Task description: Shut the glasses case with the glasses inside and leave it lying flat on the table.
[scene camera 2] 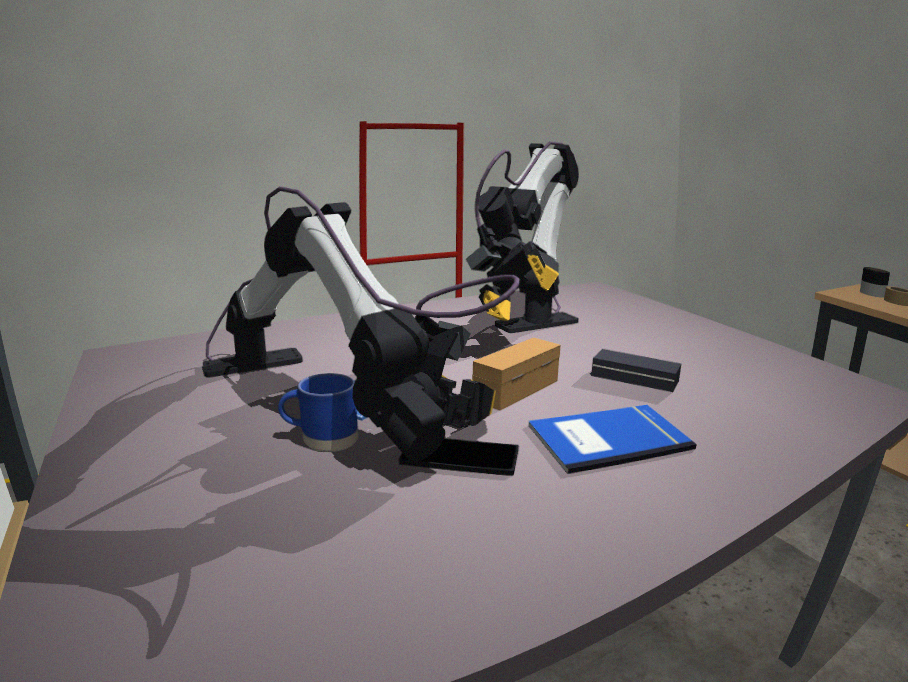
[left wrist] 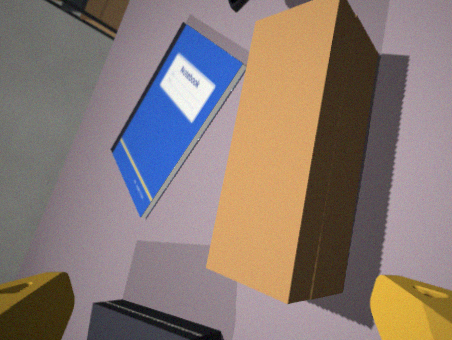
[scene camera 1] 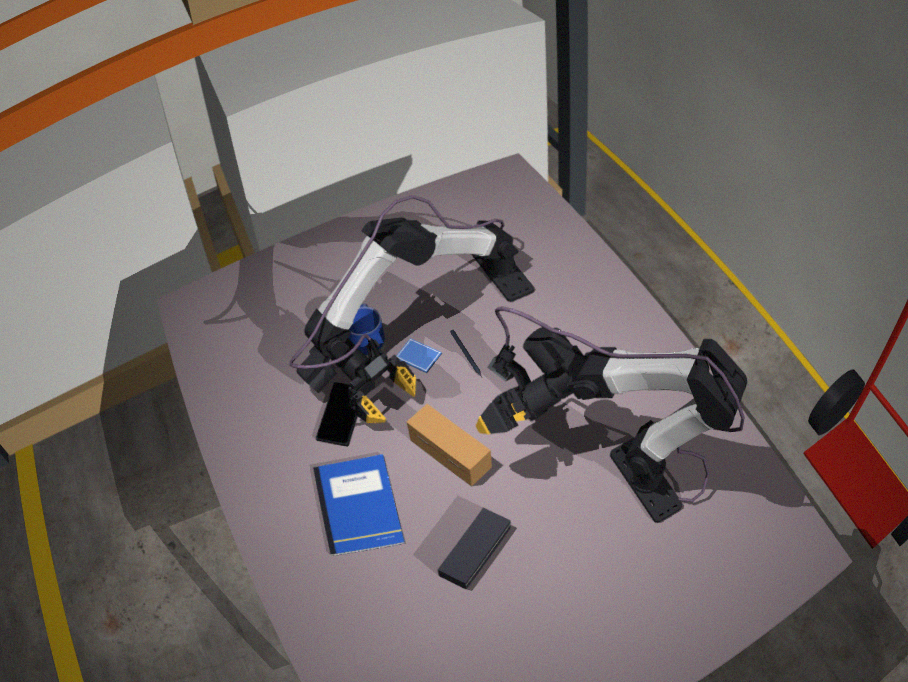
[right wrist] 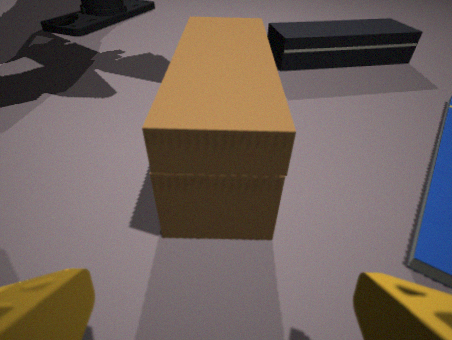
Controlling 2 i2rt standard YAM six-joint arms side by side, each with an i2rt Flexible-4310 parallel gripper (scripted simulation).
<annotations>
A glasses case shows in scene camera 2, in the left wrist view (329, 273), in scene camera 1 and in the right wrist view (189, 206). One and the same spot on the glasses case: (scene camera 2: 522, 386) is (scene camera 1: 430, 450).
</annotations>
